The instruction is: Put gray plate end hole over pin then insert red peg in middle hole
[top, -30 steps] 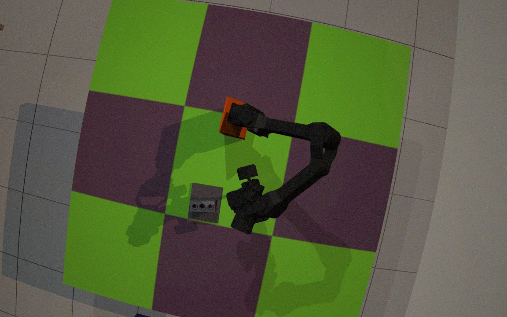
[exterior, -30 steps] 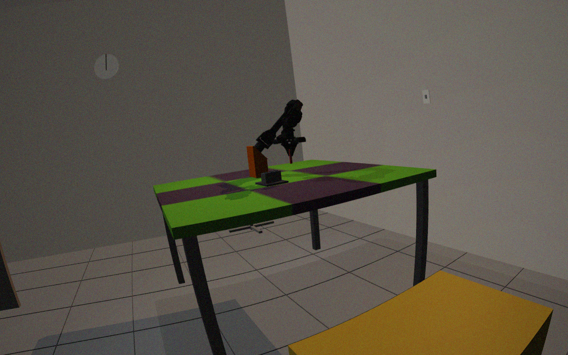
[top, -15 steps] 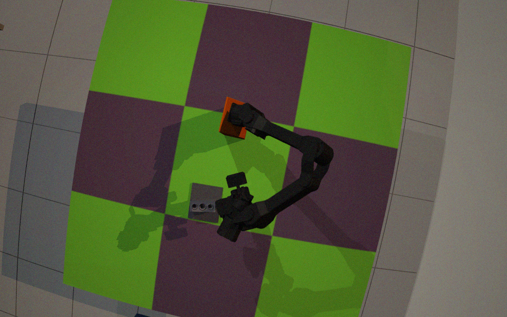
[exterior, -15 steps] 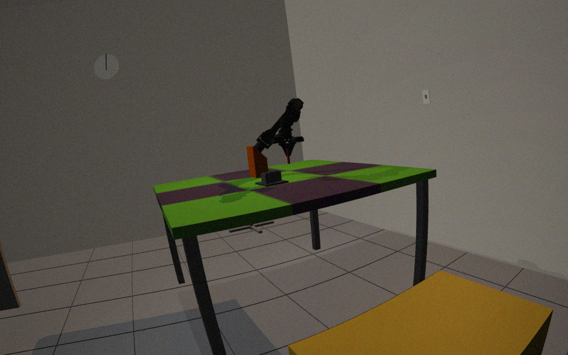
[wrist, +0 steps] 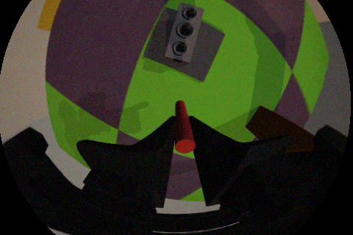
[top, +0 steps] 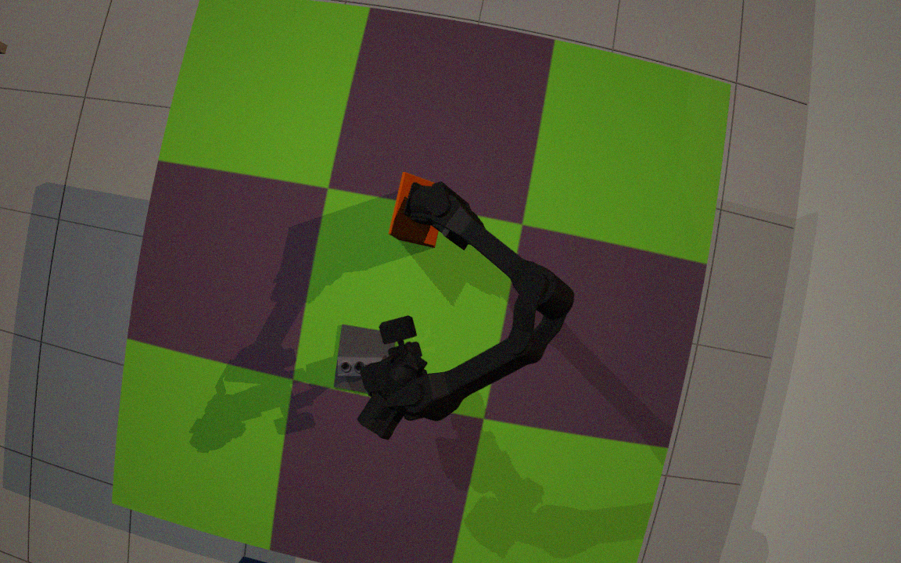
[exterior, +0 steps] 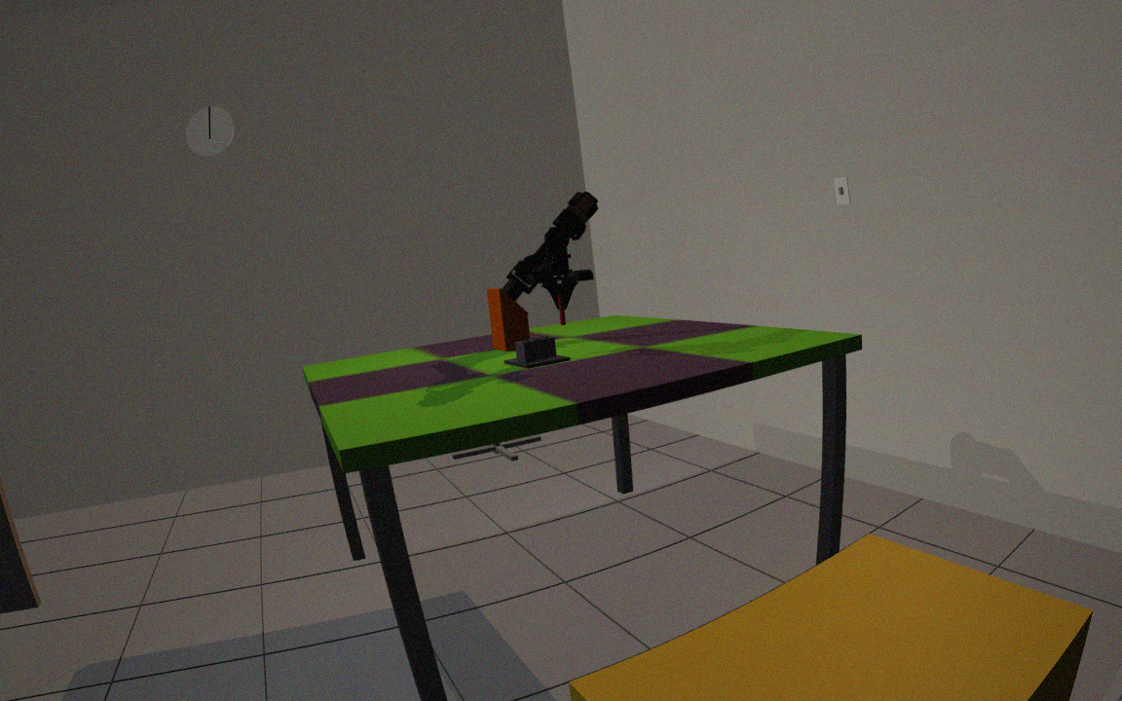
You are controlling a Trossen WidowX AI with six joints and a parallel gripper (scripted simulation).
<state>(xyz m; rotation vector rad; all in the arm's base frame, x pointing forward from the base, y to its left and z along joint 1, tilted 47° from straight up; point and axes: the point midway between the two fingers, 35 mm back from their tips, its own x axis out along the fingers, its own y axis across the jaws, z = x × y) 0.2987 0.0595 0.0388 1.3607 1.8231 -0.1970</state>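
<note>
My gripper tip is now 100 mm to the left of the plate, 70 mm above it and 50 mm short of it. Also, from my gripper tip: dark square base: 110 mm below, 90 mm to the right, 40 mm ahead; red peg: right at my gripper tip.
</note>
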